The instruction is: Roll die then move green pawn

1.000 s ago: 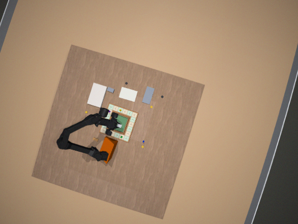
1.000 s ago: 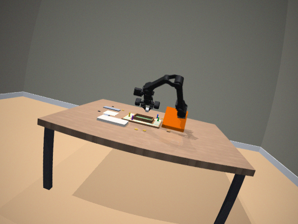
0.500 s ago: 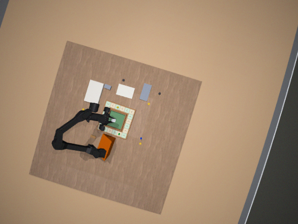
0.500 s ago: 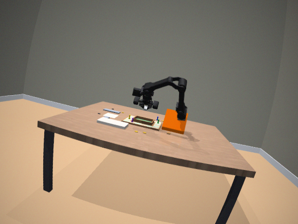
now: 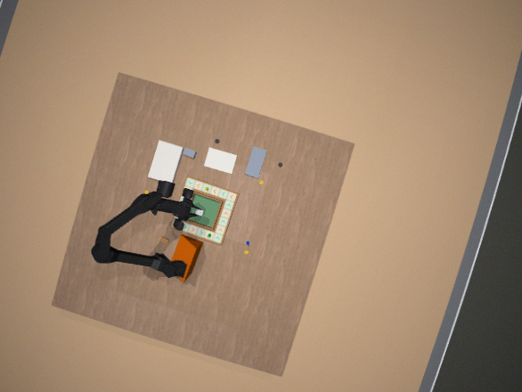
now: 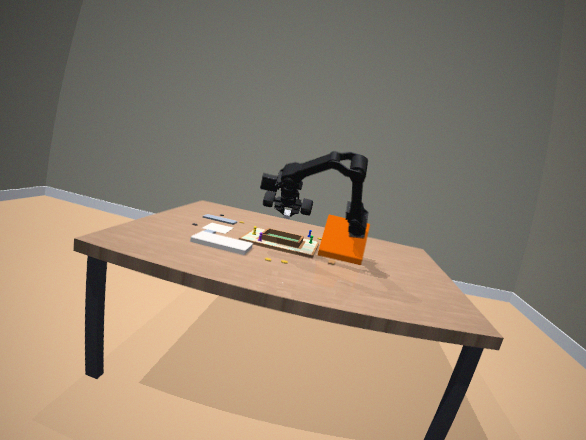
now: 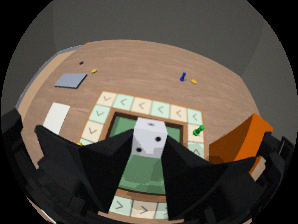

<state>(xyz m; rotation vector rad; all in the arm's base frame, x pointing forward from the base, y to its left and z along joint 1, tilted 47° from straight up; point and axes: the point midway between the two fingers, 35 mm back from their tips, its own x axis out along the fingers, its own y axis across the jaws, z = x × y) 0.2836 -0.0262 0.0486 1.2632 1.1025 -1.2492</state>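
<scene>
Right now my gripper tip is right at the white die. Round my gripper tip: green pawn 11 cm behind, 9 cm below, 6 cm to the right; then yellow pawn 11 cm ahead, 9 cm below, 2 cm to the left; then green tray 11 cm below.
</scene>
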